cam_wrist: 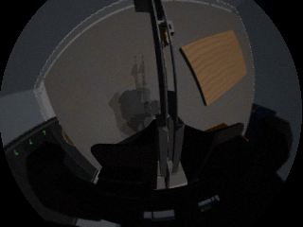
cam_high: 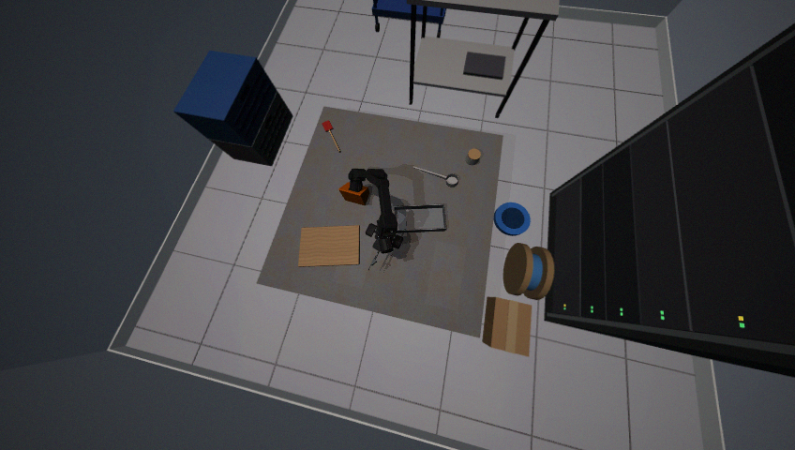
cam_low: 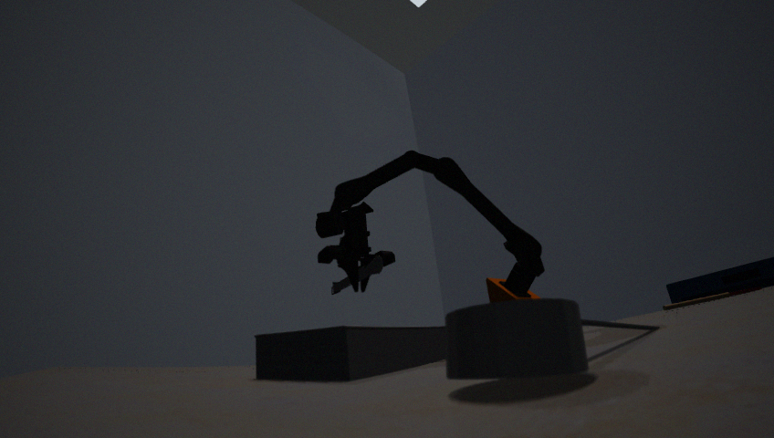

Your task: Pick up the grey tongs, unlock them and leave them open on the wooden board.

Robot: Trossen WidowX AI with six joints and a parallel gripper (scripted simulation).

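My gripper tip is 330 mm past the wooden board, 160 mm above it and 110 mm to the left of it. Round my gripper tip: roasting tin (210 mm to the left, 140 mm below, 130 mm ahead).
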